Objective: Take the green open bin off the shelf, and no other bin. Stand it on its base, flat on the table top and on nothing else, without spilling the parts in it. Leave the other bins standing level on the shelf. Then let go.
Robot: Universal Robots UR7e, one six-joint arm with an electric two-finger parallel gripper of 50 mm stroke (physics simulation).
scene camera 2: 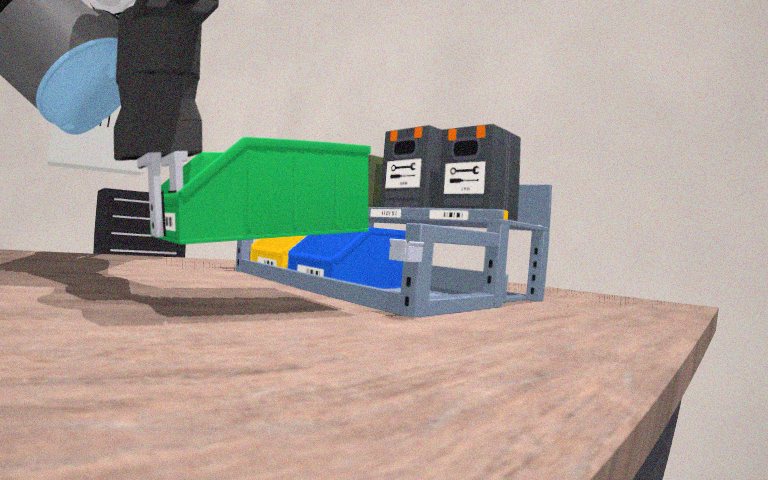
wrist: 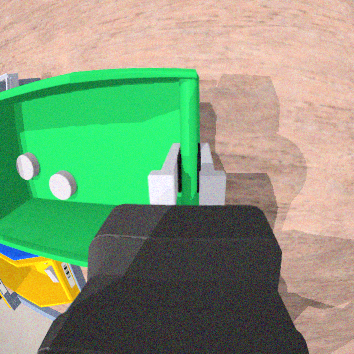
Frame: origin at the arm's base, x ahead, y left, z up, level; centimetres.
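Where they show: gripper, fingertip midpoint: [scene camera 2: 168,235] [wrist: 190,157].
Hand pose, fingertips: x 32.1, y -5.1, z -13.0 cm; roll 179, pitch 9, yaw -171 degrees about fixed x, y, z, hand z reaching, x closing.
Things, the pixels of their top centre, and the offset from my fingertips. "*": a spot on its surface instead. Level surfaces: height alone.
- green open bin at its top centre: [wrist: 11,191] [scene camera 2: 262,136] dx +7.5, dy +0.5, dz +9.1 cm
- table top at its surface level: dz -5.9 cm
- shelf at a spot on its surface: [scene camera 2: 419,283] * dx +21.5, dy -4.9, dz -2.7 cm
- blue bin at its top centre: [scene camera 2: 364,227] dx +27.6, dy +15.5, dz +2.2 cm
- yellow bin at its top centre: [scene camera 2: 316,224] [wrist: 16,280] dx +25.5, dy +26.5, dz +2.2 cm
The green open bin [scene camera 2: 294,189] [wrist: 100,145] hangs in the air above the table top [scene camera 2: 339,396] [wrist: 280,35], in front of the shelf [scene camera 2: 419,283], close to level in the scene view. Two white round parts [wrist: 28,166] [wrist: 62,185] lie in it. My gripper [scene camera 2: 165,212] [wrist: 190,157] is shut on its low front wall, one finger inside and one outside. A blue bin [scene camera 2: 362,260] and a yellow bin [scene camera 2: 274,249] [wrist: 40,282] stand on the lower level of the shelf. The green bin hides part of the shelf.
Two dark grey boxes with orange marks [scene camera 2: 403,169] [scene camera 2: 478,169] stand on the shelf's upper level. A dark olive thing behind them is mostly hidden. A black slotted block [scene camera 2: 127,226] stands at the back left. The table's right edge [scene camera 2: 668,384] shows.
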